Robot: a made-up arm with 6 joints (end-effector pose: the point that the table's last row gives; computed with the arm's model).
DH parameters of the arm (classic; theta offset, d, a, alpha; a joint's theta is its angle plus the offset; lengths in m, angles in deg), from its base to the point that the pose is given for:
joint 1: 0 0.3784 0 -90
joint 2: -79.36 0 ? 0
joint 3: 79.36 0 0.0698 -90
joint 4: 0 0.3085 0 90
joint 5: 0 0 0.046 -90
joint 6: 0 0.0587 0 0
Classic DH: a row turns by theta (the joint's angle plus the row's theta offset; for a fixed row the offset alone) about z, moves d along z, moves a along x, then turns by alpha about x.
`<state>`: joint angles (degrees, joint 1 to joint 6).
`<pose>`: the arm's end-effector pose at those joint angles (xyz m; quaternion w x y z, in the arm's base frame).
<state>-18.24 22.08 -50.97 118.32 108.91 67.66</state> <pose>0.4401 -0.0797 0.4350 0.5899 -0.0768 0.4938 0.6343</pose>
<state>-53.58 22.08 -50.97 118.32 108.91 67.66</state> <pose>0.3129 -0.3196 0.4350 0.7546 0.0767 0.4938 0.4253</pose>
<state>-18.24 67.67 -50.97 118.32 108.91 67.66</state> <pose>0.3522 -0.0508 0.1016 0.3715 0.2341 0.5954 0.6729</pose>
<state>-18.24 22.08 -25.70 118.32 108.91 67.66</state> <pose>0.3193 -0.0399 0.3509 0.4783 0.0972 0.5609 0.6687</pose>
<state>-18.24 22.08 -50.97 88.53 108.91 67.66</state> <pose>0.4134 -0.0621 0.4180 0.3991 -0.2303 0.5576 0.6905</pose>
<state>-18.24 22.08 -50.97 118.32 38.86 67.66</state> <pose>0.4165 -0.1363 0.3753 0.4161 0.1119 0.8697 0.2405</pose>
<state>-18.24 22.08 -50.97 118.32 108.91 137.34</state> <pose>0.4401 -0.0797 0.4350 0.1218 0.2191 0.4491 0.8576</pose>
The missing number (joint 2, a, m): 0.3546
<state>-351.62 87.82 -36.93 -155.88 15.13 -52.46</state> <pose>0.0827 0.0242 0.0547 0.3210 0.3202 -0.8913 -0.0072</pose>
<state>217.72 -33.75 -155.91 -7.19 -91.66 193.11</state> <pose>0.2479 0.1827 0.9404 0.2288 -0.7629 -0.1243 -0.5918</pose>
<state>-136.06 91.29 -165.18 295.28 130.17 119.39</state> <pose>-0.5157 -0.4034 0.2567 0.4602 -0.5440 -0.5209 -0.4701</pose>
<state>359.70 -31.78 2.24 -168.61 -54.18 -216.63</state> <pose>0.0200 0.0146 0.4417 0.1301 -0.9467 -0.2328 0.1804</pose>
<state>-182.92 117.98 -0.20 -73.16 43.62 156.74</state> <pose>0.0934 0.0021 0.2755 0.5295 0.0438 0.4909 0.6905</pose>
